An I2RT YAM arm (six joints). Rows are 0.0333 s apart.
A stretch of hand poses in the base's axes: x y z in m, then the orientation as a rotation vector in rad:
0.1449, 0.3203, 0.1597, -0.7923, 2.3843, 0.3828
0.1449, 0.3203, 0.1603, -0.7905, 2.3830, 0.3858
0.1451, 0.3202, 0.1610, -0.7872, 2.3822, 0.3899
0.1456, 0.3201, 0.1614, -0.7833, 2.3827, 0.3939
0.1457, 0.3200, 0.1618, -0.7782, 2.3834, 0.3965
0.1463, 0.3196, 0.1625, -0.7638, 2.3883, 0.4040
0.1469, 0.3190, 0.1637, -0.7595, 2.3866, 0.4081
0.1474, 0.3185, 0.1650, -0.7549, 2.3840, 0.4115
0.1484, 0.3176, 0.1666, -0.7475, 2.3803, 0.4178
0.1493, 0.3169, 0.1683, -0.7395, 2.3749, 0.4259
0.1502, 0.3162, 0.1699, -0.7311, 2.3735, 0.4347
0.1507, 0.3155, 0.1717, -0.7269, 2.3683, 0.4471
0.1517, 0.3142, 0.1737, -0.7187, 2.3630, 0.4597
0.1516, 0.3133, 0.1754, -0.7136, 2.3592, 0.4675
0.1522, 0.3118, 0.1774, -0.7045, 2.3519, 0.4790
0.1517, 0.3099, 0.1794, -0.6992, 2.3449, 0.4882
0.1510, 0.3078, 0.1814, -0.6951, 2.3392, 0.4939
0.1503, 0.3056, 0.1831, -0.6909, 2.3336, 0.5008
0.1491, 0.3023, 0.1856, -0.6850, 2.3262, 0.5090
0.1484, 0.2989, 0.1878, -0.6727, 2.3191, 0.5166
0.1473, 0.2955, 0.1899, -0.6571, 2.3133, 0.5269
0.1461, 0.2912, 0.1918, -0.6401, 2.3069, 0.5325
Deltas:
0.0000, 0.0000, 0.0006, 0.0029, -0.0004, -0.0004
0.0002, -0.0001, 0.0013, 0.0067, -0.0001, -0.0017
0.0007, -0.0002, 0.0017, 0.0103, 0.0012, -0.0035
0.0008, -0.0003, 0.0021, 0.0132, 0.0021, -0.0066
0.0014, -0.0007, 0.0028, 0.0206, 0.0075, -0.0156
0.0020, -0.0013, 0.0040, 0.0251, 0.0069, -0.0175
0.0025, -0.0018, 0.0053, 0.0295, 0.0052, -0.0196
0.0035, -0.0027, 0.0069, 0.0369, 0.0032, -0.0230
0.0044, -0.0034, 0.0086, 0.0463, 0.0003, -0.0261
0.0053, -0.0041, 0.0102, 0.0549, 0.0012, -0.0298
0.0058, -0.0048, 0.0120, 0.0658, 0.0004, -0.0292
0.0068, -0.0061, 0.0140, 0.0780, -0.0007, -0.0313
0.0067, -0.0070, 0.0157, 0.0858, -0.0018, -0.0327
0.0073, -0.0085, 0.0177, 0.0984, -0.0051, -0.0355
0.0068, -0.0104, 0.0197, 0.1083, -0.0085, -0.0363
0.0061, -0.0125, 0.0217, 0.1151, -0.0119, -0.0371
0.0054, -0.0147, 0.0234, 0.1228, -0.0148, -0.0378
0.0042, -0.0180, 0.0259, 0.1324, -0.0189, -0.0392
0.0035, -0.0214, 0.0281, 0.1434, -0.0235, -0.0453
0.0024, -0.0248, 0.0302, 0.1567, -0.0261, -0.0533
0.0012, -0.0291, 0.0321, 0.1677, -0.0310, -0.0635

